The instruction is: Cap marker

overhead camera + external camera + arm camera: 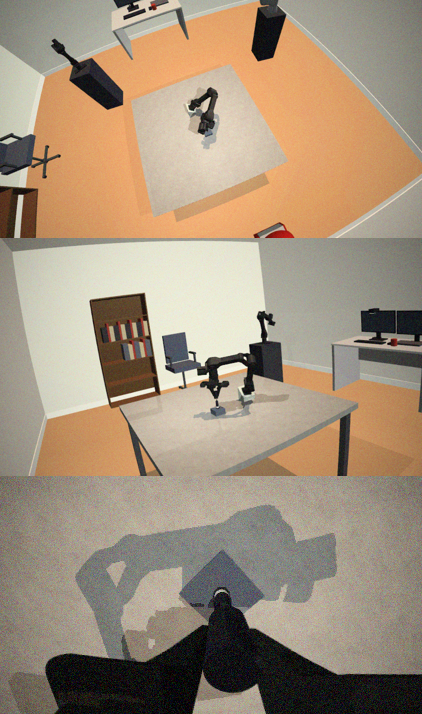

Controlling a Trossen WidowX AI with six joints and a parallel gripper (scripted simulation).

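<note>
My gripper tip is 11 cm above the grey-blue holder block. Round my gripper tip: dark marker cap (1 cm above).
</note>
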